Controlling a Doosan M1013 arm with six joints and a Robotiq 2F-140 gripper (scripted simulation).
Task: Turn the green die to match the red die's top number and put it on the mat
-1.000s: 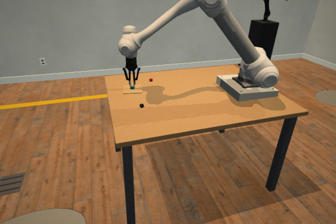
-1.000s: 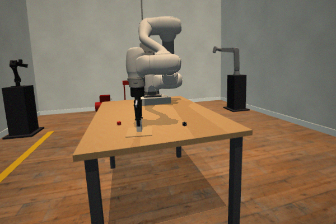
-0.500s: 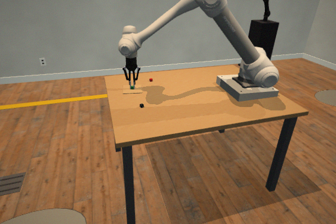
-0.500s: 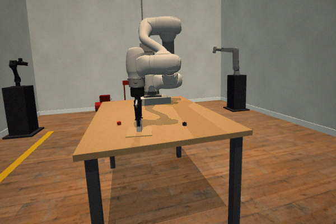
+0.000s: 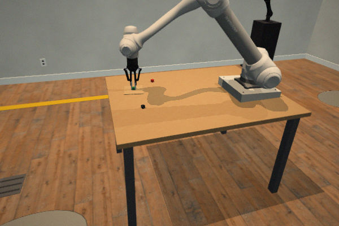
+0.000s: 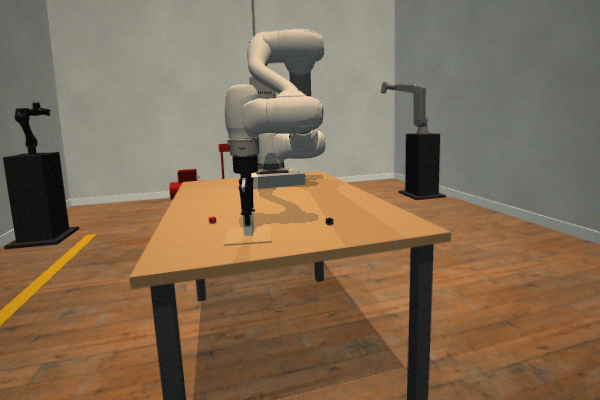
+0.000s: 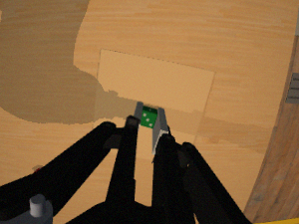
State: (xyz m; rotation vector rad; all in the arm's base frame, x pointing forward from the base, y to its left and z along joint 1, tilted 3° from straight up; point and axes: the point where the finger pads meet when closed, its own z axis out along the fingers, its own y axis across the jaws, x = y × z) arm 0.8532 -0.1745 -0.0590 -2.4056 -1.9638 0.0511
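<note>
Now: hand 2 cm above the green die. The rest, counted from my hand: black die (3 cm behind, 27 cm to the left, 3 cm below); tan mat (4 cm below); red die (16 cm behind, 12 cm to the right, 3 cm below).
</note>
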